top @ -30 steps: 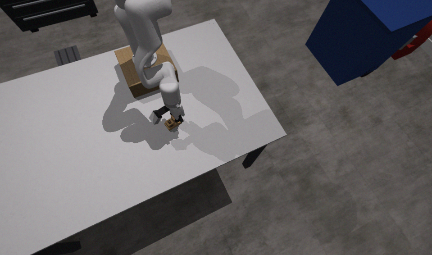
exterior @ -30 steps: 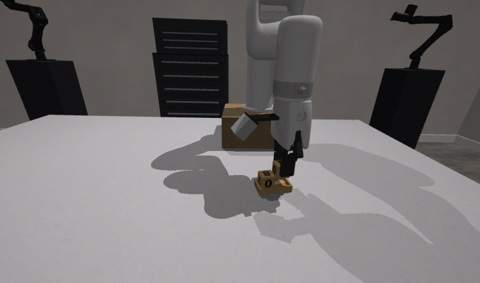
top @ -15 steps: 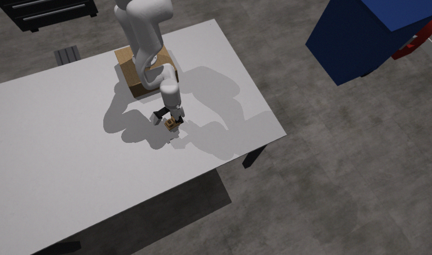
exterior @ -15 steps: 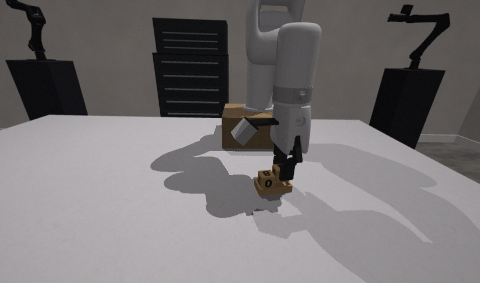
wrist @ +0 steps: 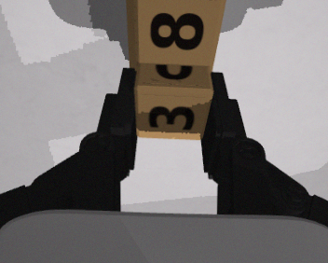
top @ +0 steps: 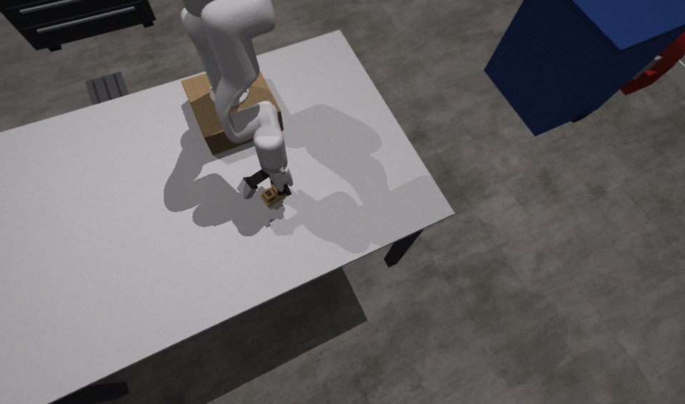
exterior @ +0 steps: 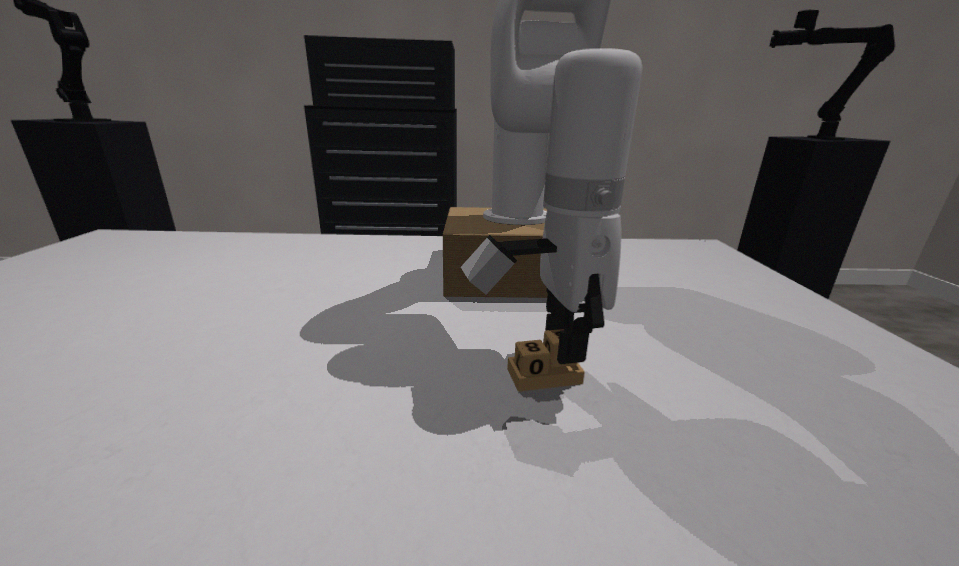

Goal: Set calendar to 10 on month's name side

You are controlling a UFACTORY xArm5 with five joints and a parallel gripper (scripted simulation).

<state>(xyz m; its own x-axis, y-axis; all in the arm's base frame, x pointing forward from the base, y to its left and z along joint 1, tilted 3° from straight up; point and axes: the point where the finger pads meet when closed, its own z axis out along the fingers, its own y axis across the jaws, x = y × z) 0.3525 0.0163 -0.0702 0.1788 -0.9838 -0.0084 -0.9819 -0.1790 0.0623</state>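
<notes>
The wooden calendar tray is 40 mm below my hand and 20 mm to the right of it.
</notes>
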